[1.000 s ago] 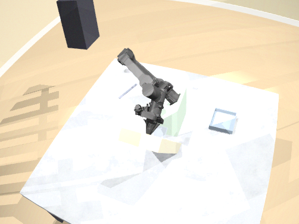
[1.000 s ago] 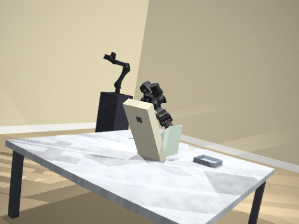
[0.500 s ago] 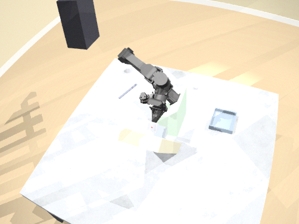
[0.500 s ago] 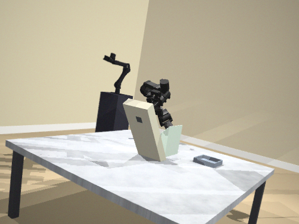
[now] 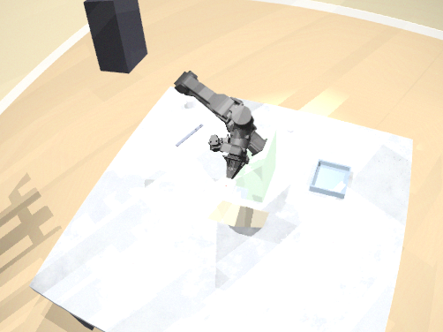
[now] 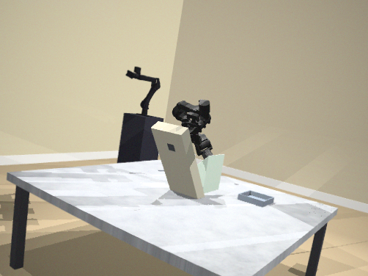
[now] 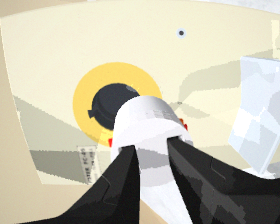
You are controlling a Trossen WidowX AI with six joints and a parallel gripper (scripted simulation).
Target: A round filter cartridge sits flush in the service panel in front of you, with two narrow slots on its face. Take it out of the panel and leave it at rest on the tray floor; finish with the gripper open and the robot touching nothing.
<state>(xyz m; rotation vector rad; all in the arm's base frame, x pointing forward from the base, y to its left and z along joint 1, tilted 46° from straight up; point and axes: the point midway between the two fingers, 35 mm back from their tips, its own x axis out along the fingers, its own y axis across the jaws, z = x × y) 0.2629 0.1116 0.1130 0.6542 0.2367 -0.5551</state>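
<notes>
Now: gripper tip 35 cm past the tray, 29 cm to the right of it and 29 cm above it. The rest, counted from my gripper tip: round filter cartridge 1 cm ahead, 1 cm below.
</notes>
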